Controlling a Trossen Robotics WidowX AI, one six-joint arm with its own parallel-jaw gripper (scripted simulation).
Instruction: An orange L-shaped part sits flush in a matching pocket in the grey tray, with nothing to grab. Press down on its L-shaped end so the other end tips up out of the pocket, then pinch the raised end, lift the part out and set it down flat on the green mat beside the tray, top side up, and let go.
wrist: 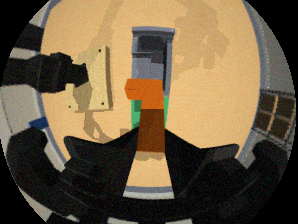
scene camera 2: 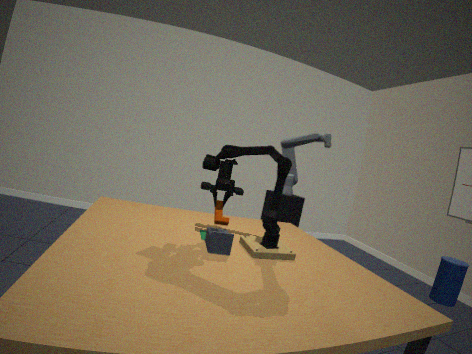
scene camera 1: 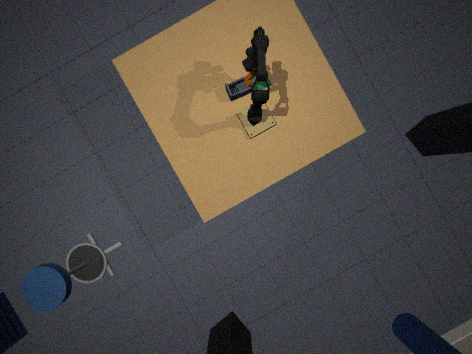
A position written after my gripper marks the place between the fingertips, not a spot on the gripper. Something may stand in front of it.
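Note:
I am holding an orange L-shaped part (wrist: 151, 138), and it is my gripper (wrist: 151, 130) that holds it.

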